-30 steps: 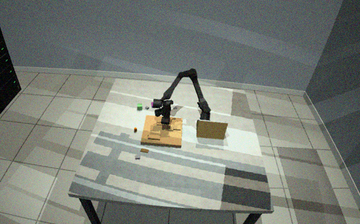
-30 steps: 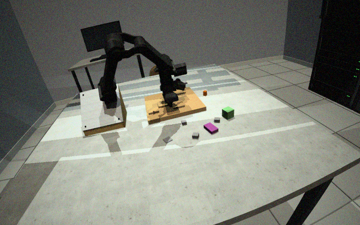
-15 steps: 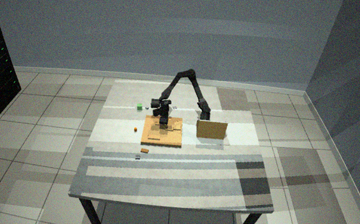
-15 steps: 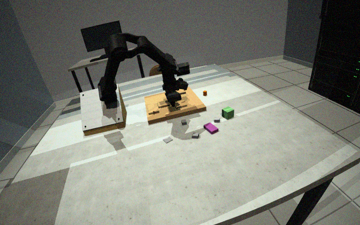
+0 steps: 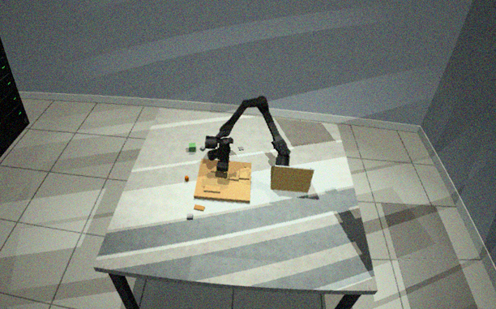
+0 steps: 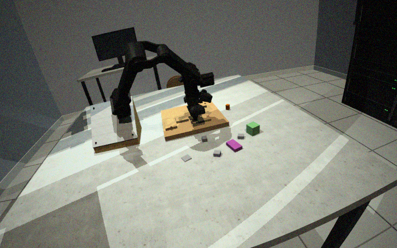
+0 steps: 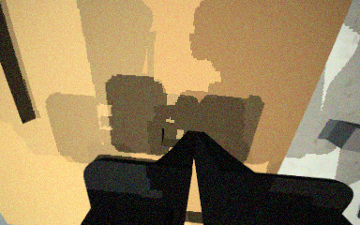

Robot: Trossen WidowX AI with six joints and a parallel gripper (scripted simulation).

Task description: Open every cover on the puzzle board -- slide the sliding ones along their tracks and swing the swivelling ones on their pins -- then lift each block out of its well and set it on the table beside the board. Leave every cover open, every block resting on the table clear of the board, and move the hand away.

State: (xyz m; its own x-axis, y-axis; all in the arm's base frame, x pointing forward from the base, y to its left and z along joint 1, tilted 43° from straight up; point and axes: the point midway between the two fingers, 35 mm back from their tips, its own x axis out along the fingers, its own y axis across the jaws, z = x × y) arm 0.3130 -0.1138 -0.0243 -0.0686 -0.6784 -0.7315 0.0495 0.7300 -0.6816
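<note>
My gripper tip is now 80 mm to the right of the tan puzzle board and 20 mm past it. Round my gripper tip: magenta block 240 mm to the right, 80 mm ahead, 20 mm below; then green cube 200 mm ahead, 180 mm to the right; then orange cylinder 200 mm ahead, 80 mm to the left, 10 mm below.
</note>
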